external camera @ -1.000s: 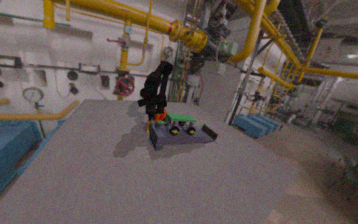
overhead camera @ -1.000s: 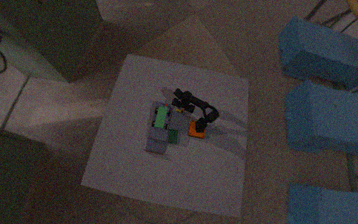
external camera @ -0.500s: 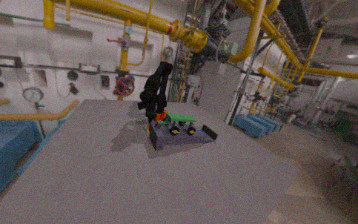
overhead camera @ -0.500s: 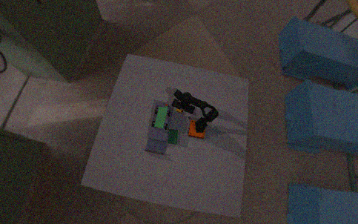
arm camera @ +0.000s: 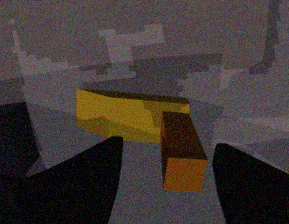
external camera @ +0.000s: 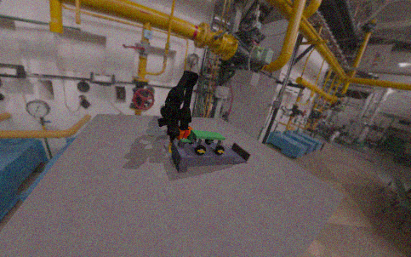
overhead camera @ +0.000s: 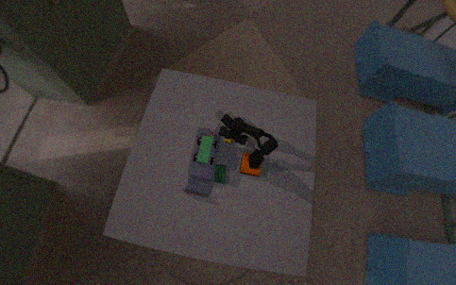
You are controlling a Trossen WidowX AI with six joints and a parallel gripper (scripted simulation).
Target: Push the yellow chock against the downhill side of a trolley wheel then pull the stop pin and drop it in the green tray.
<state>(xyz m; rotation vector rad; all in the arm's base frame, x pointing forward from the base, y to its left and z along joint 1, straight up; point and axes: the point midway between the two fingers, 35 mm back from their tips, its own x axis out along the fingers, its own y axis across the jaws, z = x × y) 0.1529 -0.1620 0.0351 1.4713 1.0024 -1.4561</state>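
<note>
Now: gripper tip 3 cm above the yellow chock and 2 cm short of it. Round my gripper tip: ramp (17 cm ahead, 11 cm to the left); then stop pin (13 cm ahead, 8 cm above); then trolley (17 cm ahead, 11 cm to the left, 6 cm above).
</note>
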